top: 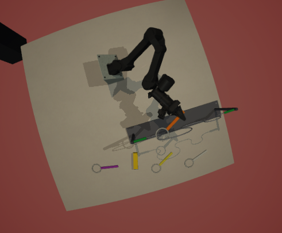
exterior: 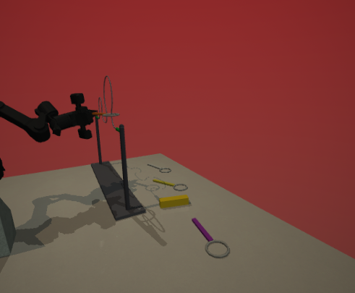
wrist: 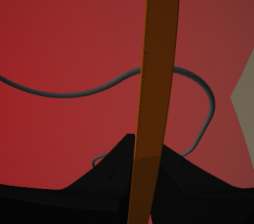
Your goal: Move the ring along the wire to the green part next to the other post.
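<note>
Now: the orange-handled ring 1 cm ahead of my gripper tip, 9 cm to the right of it and 1 cm below it. Round my gripper tip: yellow-handled ring: 28 cm ahead, 15 cm to the right, 35 cm below; then grey-handled ring: 32 cm ahead, 8 cm to the left, 35 cm below; then yellow block: 21 cm ahead, 31 cm to the right, 34 cm below.
</note>
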